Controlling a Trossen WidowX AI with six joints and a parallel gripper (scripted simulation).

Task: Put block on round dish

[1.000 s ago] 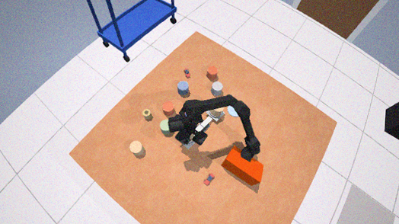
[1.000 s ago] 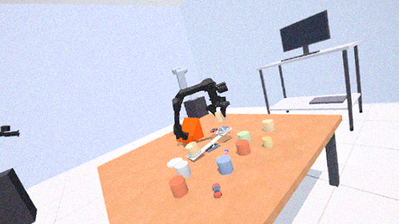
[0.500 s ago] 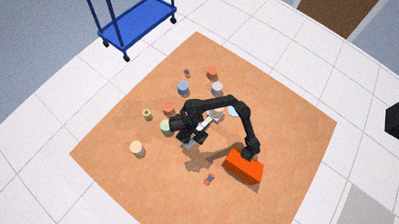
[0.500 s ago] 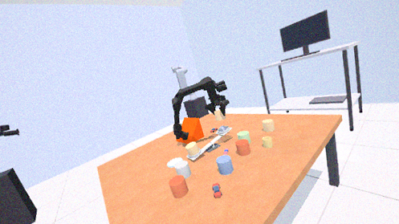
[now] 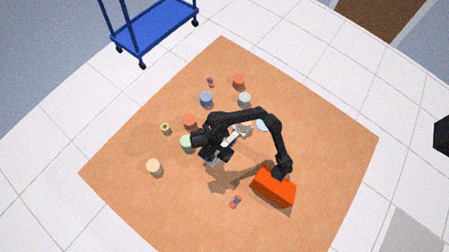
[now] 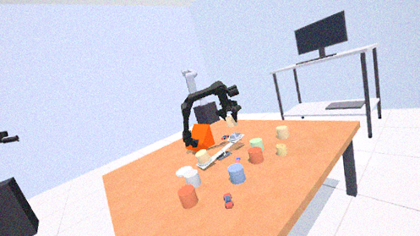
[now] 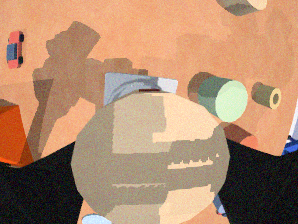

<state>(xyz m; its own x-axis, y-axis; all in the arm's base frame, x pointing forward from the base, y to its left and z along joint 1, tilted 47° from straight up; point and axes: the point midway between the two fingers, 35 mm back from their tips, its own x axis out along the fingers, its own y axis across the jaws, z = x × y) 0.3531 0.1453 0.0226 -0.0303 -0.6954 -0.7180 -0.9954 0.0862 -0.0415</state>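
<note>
My gripper tip is 16 cm past the pale blue round dish, 35 cm to the left of it and 17 cm above it. Also, from my gripper tip: small white balance (2 cm behind, 13 cm to the right, 15 cm below); blue cup (22 cm ahead, 31 cm to the right, 14 cm below); green cup (14 cm ahead, 3 cm to the right, 14 cm below).
</note>
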